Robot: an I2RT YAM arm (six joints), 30 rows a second.
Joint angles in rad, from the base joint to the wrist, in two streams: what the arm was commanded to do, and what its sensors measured. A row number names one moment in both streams.
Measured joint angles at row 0:
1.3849, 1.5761, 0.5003, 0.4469, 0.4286, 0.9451
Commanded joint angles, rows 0 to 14:
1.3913, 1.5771, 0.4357, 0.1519, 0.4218, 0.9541
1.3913, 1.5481, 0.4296, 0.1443, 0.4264, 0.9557
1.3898, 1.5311, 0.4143, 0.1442, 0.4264, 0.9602
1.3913, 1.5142, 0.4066, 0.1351, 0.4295, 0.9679
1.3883, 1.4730, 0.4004, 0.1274, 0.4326, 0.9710
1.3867, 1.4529, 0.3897, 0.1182, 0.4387, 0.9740
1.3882, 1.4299, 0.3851, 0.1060, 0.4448, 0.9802
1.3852, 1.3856, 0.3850, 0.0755, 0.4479, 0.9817
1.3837, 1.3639, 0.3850, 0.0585, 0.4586, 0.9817
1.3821, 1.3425, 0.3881, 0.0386, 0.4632, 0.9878
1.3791, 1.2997, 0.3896, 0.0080, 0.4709, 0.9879
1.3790, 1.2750, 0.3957, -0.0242, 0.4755, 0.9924
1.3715, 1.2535, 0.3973, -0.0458, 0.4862, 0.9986
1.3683, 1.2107, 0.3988, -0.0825, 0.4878, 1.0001
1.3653, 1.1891, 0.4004, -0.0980, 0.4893, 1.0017
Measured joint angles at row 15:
1.3773, 1.2594, 0.4038, 0.0608, 0.4438, 0.9791
